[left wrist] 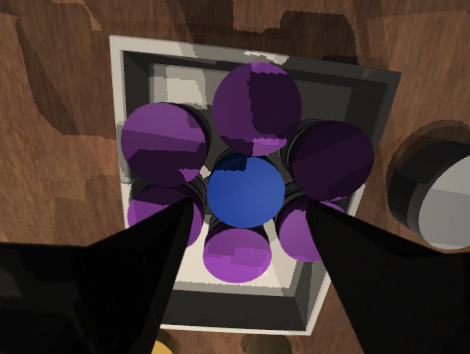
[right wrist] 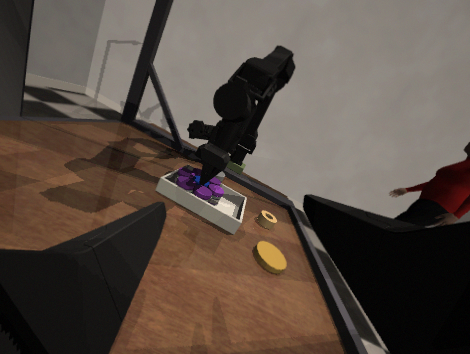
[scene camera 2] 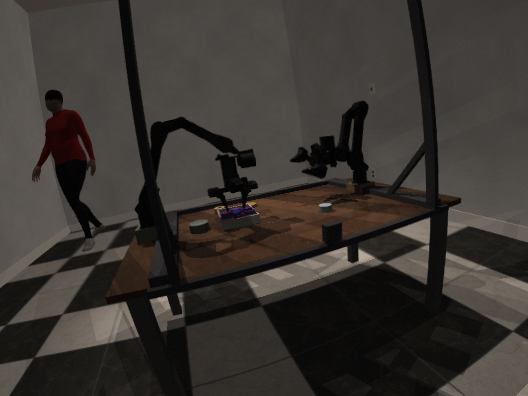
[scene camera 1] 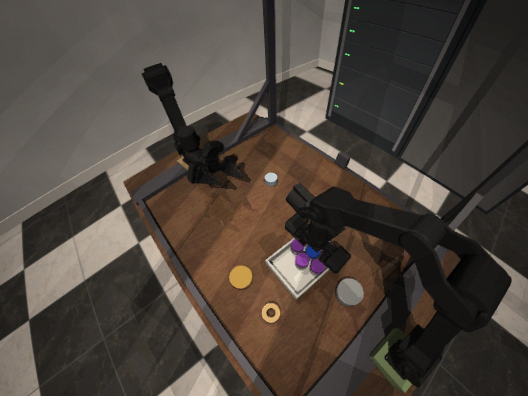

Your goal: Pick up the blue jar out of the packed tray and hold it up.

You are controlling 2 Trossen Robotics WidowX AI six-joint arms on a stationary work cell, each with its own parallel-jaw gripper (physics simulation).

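Frame: origin at the left arm's base, x ahead, y left, z up, level; metres.
Seen in the pictures: left gripper, fingertip midpoint: (left wrist: 250,207) (right wrist: 204,180) (scene camera 2: 236,210) (scene camera 1: 312,252); right gripper, fingertip midpoint: (right wrist: 235,204) (scene camera 2: 295,165) (scene camera 1: 232,180); left arm's base, link origin: (right wrist: 235,161) (scene camera 2: 149,225) (scene camera 1: 401,358); right arm's base, link origin: (scene camera 2: 360,182).
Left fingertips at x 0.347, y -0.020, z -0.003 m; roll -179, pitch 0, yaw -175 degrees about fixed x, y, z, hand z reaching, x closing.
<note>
Offsets run from my left fingertips to a thing's top centre.
The blue jar {dy -0.006, dx +0.003, dz -0.003 m} (scene camera 1: 312,251) (scene camera 2: 237,212) (left wrist: 245,192) (right wrist: 199,180) stands in the pale tray {dy +0.023, dx +0.002, dz -0.011 m} (scene camera 1: 281,279) (scene camera 2: 240,221) (left wrist: 240,331) (right wrist: 200,207), ringed closely by several purple-lidded jars. My left gripper (scene camera 2: 235,206) (left wrist: 250,207) is partly open, pointing down over the tray. In the left wrist view its fingertips lie to either side of the blue lid, overlapping the lower-left and lower-right purple jars; how deep they reach is unclear. Nothing is between them. My right gripper (scene camera 1: 242,184) (right wrist: 235,204) is wide open and empty, away from the tray.
A grey cylinder {dy -0.010, dx -0.152, dz -0.017 m} (scene camera 1: 350,291) (scene camera 2: 199,226) (left wrist: 448,197) stands near the tray. A yellow disc {dy +0.210, dx +0.081, dz -0.035 m} (scene camera 1: 240,277) (right wrist: 271,257) and a tan ring {dy +0.199, dx -0.056, dz -0.022 m} (scene camera 1: 264,314) (right wrist: 262,220) lie at its other side. A light-blue cylinder {dy -0.095, dx +0.329, dz -0.023 m} (scene camera 1: 270,179) (scene camera 2: 325,207) stands farther off, towards the right arm.
</note>
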